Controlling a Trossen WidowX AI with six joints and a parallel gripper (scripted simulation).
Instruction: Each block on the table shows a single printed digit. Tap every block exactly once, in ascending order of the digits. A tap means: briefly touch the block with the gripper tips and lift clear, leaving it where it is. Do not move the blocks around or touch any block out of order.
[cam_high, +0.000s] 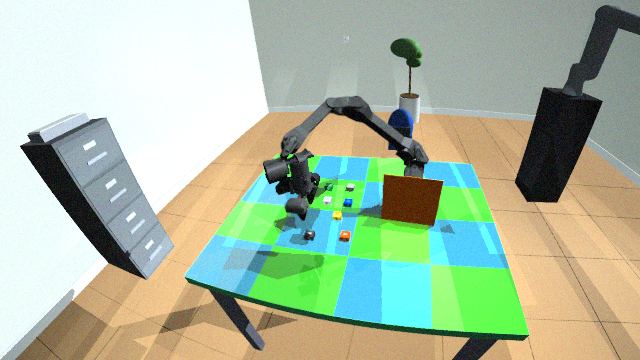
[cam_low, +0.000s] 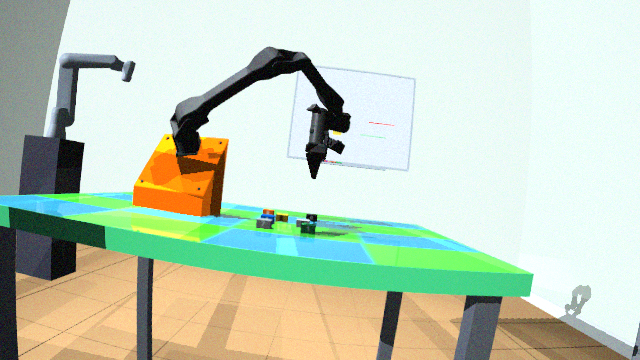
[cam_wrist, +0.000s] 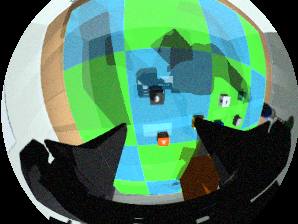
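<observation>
The black block is 1 cm ahead of my gripper tip and 11 cm below it. Round my gripper tip: orange block: 12 cm behind, 1 cm to the right, 11 cm below; then blue block: 11 cm behind, 20 cm to the right, 11 cm below; then yellow block: 8 cm behind, 12 cm to the right, 11 cm below.
</observation>
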